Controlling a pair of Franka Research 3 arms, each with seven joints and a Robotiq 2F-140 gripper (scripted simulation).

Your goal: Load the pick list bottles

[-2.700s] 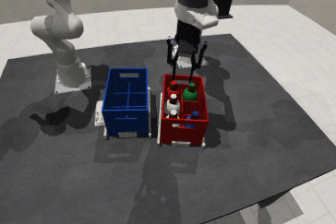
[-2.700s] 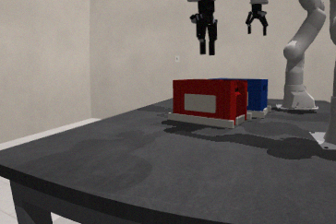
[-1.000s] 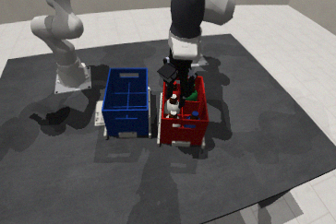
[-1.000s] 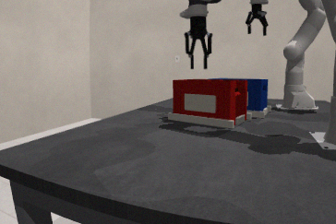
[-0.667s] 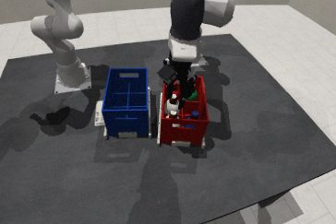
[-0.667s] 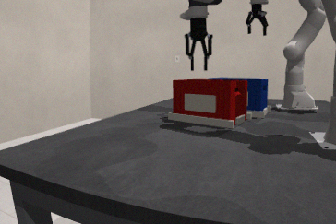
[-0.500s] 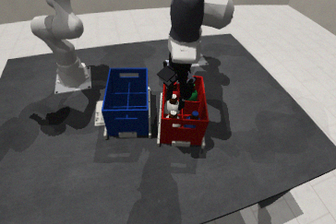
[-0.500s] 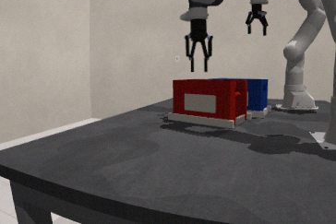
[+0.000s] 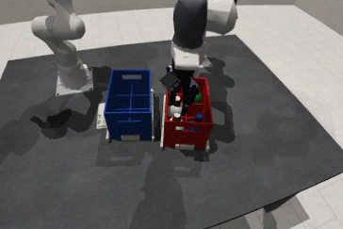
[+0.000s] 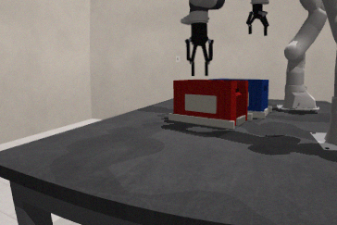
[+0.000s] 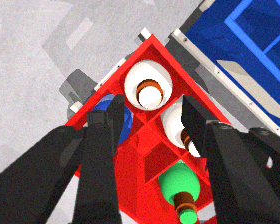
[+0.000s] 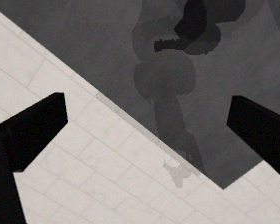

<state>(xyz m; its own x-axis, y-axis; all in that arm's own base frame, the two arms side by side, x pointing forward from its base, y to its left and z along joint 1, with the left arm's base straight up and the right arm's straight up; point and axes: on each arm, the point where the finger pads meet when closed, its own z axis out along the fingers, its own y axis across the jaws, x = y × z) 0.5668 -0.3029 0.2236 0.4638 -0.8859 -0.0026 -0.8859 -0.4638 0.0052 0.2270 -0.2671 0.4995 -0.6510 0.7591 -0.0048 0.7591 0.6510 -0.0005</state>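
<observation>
The blue bottle lies 14 cm below my left hand, 8 cm to the left of it and 4 cm ahead of it. The rest, counted from my left hand: green bottle: 15 cm to the left, 14 cm below, 13 cm behind; then red bottle: 16 cm behind, 14 cm below, 7 cm to the left; then red crate: 14 cm below, 7 cm to the left, 6 cm behind.
</observation>
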